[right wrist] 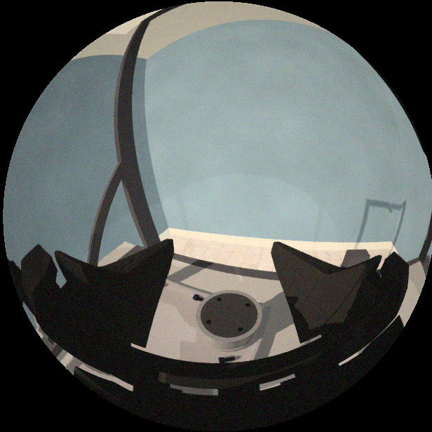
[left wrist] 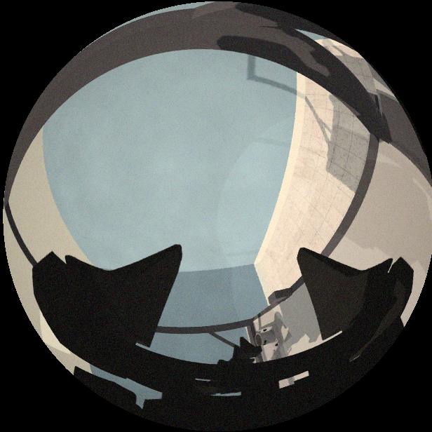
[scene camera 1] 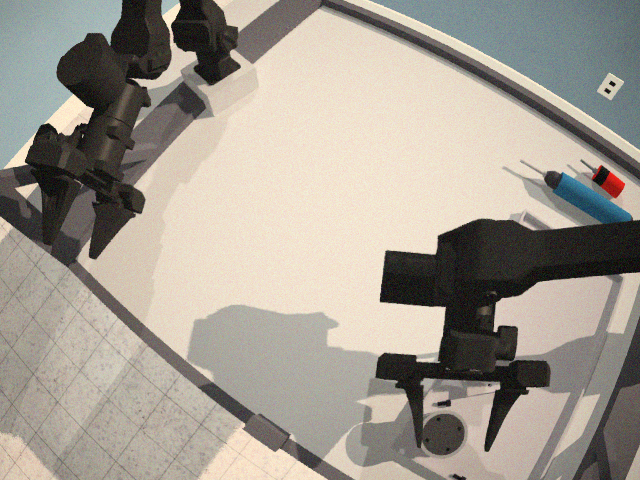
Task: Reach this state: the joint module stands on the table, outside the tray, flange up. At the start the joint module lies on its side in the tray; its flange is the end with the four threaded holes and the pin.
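Where they show: left gripper, fingertip midpoint: [scene camera 1: 71,252]; right gripper, fingertip midpoint: [scene camera 1: 452,449]; left arm's base at its link origin: [scene camera 1: 216,68].
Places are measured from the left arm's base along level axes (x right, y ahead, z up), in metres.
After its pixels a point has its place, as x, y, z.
Note:
The joint module [scene camera 1: 443,434] @(0.142, 0.664, 0.012) [right wrist: 229,316] stands upright, with a dark round face with four holes pointing up; I cannot make out a pin. It appears to be inside the tray [scene camera 1: 610,307] @(-0.207, 0.755, -0.051), though the arm and shadows hide much of the tray's outline. My right gripper [scene camera 1: 453,447] @(0.158, 0.670, 0.081) [right wrist: 223,247] is open and empty, pointing down over the module. In scene camera 1 its fingers show on either side of the module; in the right wrist view they are clear of it. My left gripper [scene camera 1: 70,249] @(0.341, 0.240, 0.143) [left wrist: 243,253] is open and empty, far away at the left.
Small black parts [scene camera 1: 443,403] @(0.103, 0.642, -0.045) [right wrist: 227,359] lie on both sides of the module. A blue screwdriver [scene camera 1: 591,198] @(-0.314, 0.609, -0.016) and a red-handled tool [scene camera 1: 608,181] @(-0.387, 0.617, -0.027) lie at the upper right. A white block [scene camera 1: 227,93] @(0.014, 0.050, -0.021) sits under an arm part at the upper left. A dark frame edges the table.

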